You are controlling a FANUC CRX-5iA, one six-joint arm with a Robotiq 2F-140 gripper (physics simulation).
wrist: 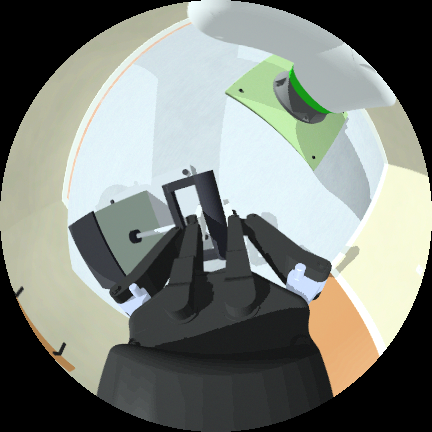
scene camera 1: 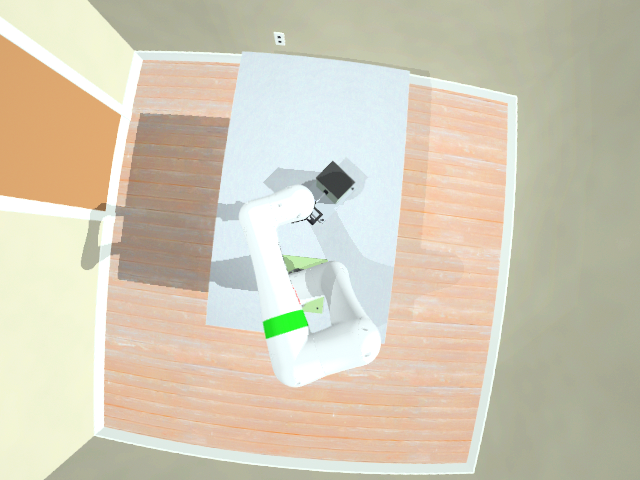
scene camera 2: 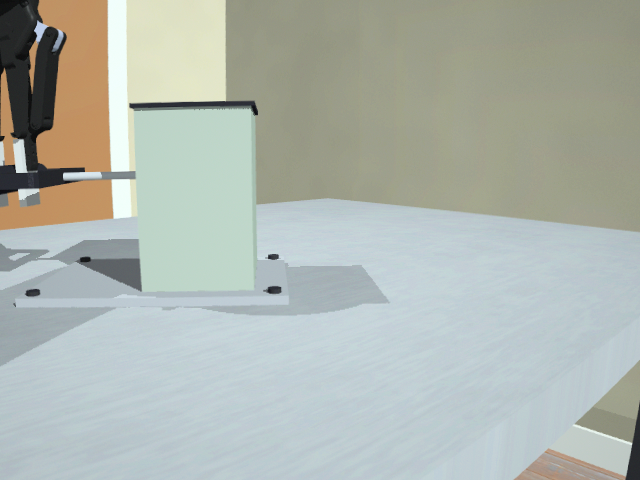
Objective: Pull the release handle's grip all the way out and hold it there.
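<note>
The release handle's housing (scene camera 1: 334, 180) (scene camera 2: 196, 201) (wrist: 122, 227) is a pale green upright box with a black lid, on a bolted base plate (scene camera 2: 217, 300). A light grey rod (scene camera 2: 85, 176) (wrist: 159, 231) sticks straight out of its side, with a stretch showing between the box and the grip. The grip (scene camera 2: 56, 177) (wrist: 216, 215) is a black rectangular frame at the rod's outer end, clear of the box. My gripper (scene camera 2: 14, 181) (wrist: 214, 209) points down and is shut on the grip's outer bar. In scene camera 1 the arm partly hides the fingers; in scene camera 2 the left edge cuts them off.
The housing stands on the light grey table (scene camera 1: 320, 103) (scene camera 2: 361, 372). My white arm (scene camera 1: 266, 258) (wrist: 320, 55) bends over the table from a green mounting plate (scene camera 1: 313, 305) (wrist: 262, 100). A wall (scene camera 1: 465, 46) stands behind the table's far edge.
</note>
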